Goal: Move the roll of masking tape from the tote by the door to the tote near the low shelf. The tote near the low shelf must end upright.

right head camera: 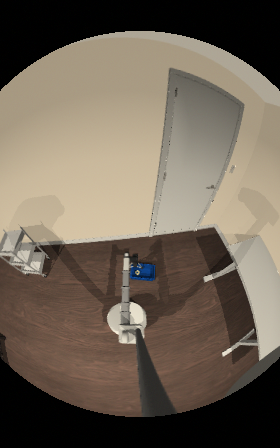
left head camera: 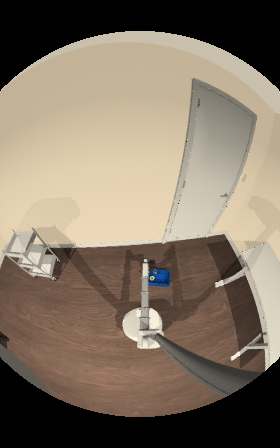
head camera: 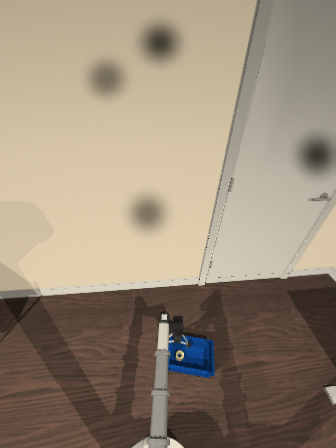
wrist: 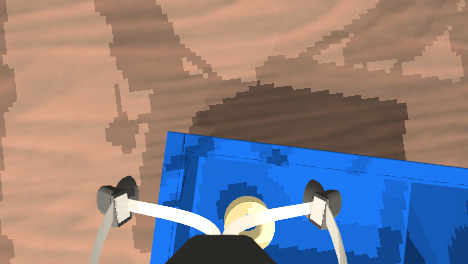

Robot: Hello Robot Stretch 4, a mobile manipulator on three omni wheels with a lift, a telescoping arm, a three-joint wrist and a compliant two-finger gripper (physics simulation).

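The blue tote by the door stands upright on the floor, to the right of the arm's end. The roll of masking tape, a pale yellow ring, lies inside it near the left wall. My gripper is open and empty over the tote's left part. In the wrist view its left fingertip is outside the tote's left wall and its right one is over the inside; a finger band covers part of the roll. The tote near the low shelf does not show.
A closed door is in the wall behind the tote. A white wheeled shelf rack stands at the far left by the wall. A white table with legs stands at the right.
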